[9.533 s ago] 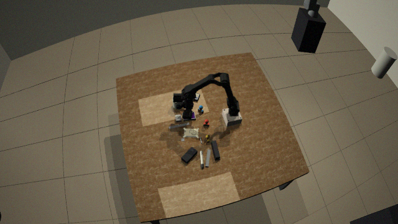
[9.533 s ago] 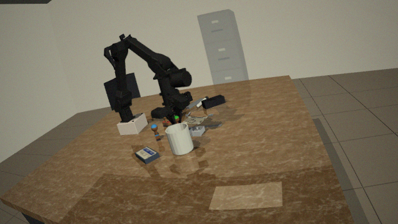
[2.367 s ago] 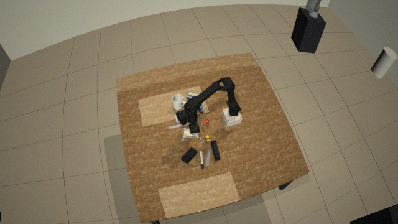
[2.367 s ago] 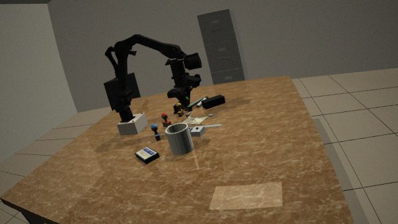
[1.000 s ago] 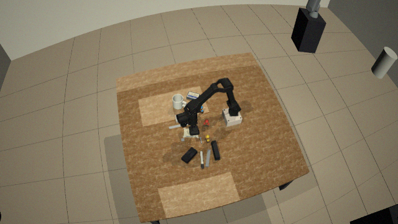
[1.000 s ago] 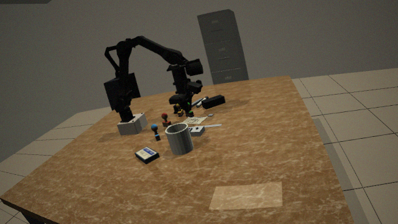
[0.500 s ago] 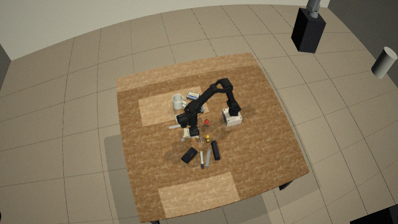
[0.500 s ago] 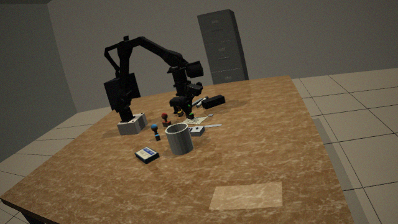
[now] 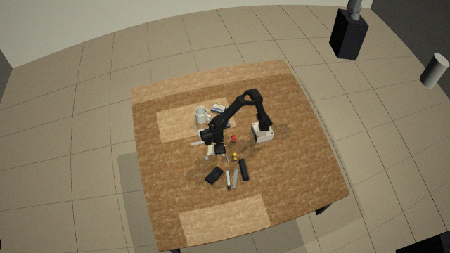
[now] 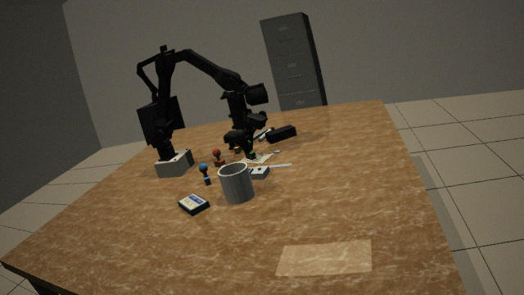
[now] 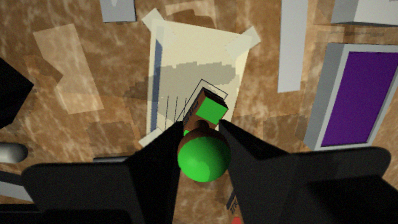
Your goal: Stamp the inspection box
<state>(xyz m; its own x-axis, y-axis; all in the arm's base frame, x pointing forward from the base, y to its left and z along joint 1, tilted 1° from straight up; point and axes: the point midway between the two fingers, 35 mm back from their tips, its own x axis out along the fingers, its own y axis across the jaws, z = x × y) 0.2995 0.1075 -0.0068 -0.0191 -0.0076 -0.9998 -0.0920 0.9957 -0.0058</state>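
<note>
My gripper tip is now 1 cm short of the card, 1 cm to the right of it and 3 cm above it. Round my gripper tip: yellow stamp 10 cm behind, 7 cm to the left, 1 cm below; purple ink pad 2 cm ahead, 13 cm to the right, 2 cm below; red stamp 10 cm behind, 5 cm to the right, 1 cm below.
</note>
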